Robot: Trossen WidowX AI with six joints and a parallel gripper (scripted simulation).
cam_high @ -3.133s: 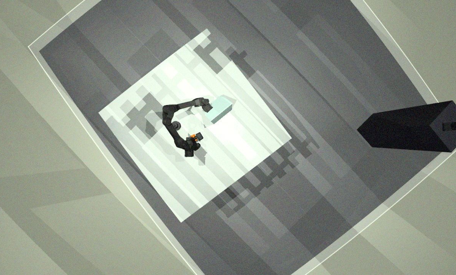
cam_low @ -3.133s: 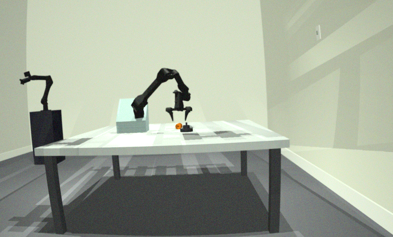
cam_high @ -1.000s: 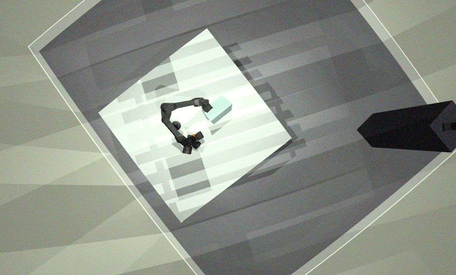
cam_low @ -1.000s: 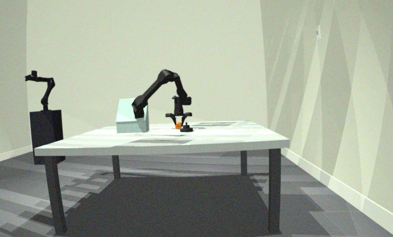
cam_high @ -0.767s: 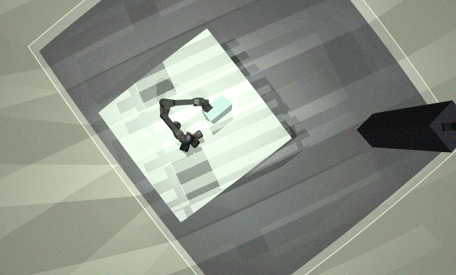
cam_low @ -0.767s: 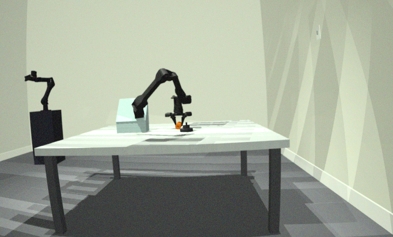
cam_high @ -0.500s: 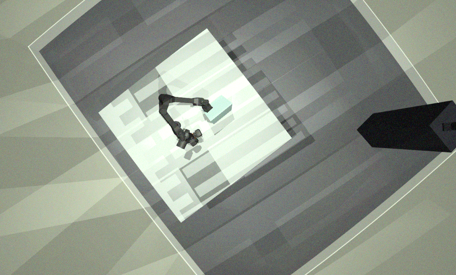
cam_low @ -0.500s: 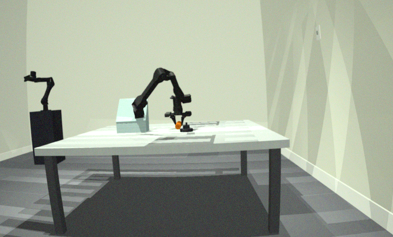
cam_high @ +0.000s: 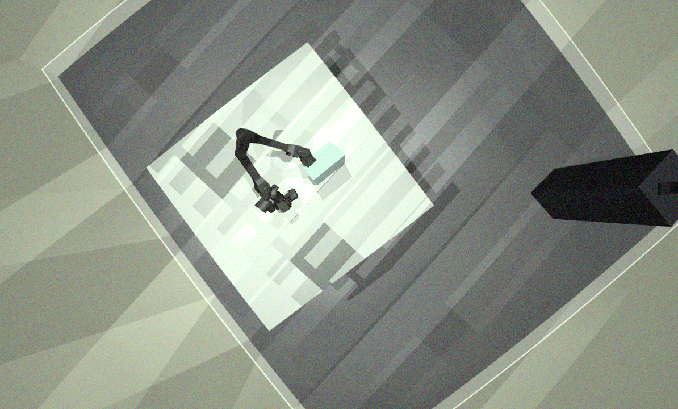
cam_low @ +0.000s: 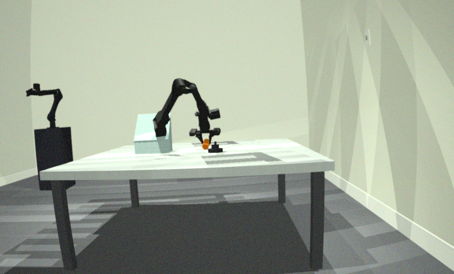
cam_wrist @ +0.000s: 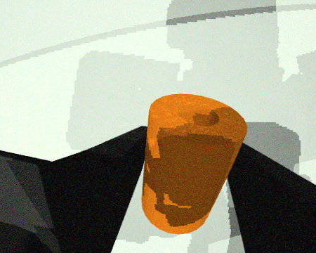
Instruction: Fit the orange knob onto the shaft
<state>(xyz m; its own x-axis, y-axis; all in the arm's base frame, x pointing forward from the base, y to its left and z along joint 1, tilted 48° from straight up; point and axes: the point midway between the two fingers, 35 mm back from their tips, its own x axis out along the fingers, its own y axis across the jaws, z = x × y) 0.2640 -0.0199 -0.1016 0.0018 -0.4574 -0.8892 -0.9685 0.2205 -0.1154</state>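
My gripper tip is now 5 cm short of the pedestal and 20 cm to the left of it. Also, from my gripper tip: orange knob (1 cm to the right).
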